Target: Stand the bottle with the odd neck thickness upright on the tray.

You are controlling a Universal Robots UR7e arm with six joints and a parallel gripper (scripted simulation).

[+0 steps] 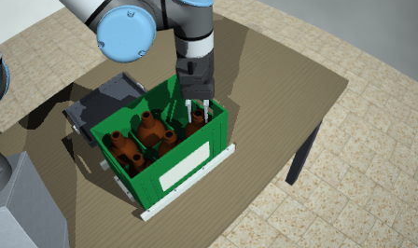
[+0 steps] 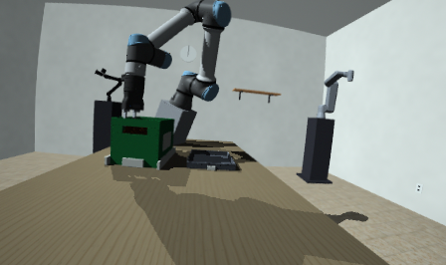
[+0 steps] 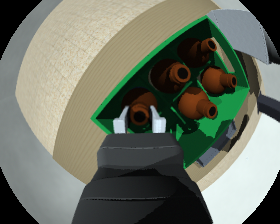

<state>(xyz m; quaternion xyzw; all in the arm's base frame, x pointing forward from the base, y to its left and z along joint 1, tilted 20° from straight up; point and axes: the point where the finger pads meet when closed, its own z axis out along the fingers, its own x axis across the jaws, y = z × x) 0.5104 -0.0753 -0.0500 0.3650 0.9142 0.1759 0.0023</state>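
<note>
The crate lies 9 cm behind my hand, 8 cm below it and 4 cm to the left of it. Also, from my hand: dark grey tray 32 cm to the left, 15 cm below, 13 cm behind.
</note>
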